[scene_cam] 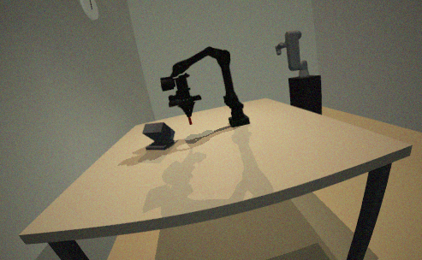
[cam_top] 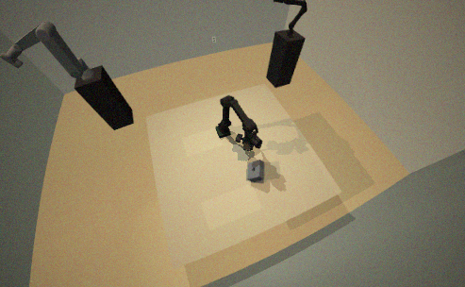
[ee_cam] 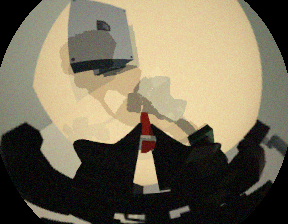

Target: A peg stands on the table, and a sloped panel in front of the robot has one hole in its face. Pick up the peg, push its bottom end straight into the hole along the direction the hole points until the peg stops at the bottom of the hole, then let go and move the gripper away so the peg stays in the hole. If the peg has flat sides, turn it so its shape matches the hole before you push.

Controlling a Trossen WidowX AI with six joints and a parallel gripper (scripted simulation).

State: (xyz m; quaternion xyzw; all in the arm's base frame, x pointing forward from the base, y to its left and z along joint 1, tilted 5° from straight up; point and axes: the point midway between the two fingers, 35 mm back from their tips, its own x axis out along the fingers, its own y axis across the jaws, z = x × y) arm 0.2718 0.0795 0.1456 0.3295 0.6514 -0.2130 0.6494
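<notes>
Now: the grey sloped panel 18 cm ahead of my gripper tip, 5 cm below it and 3 cm to the right of it. From my gripper tip the other things lie so: red peg 2 cm above.
</notes>
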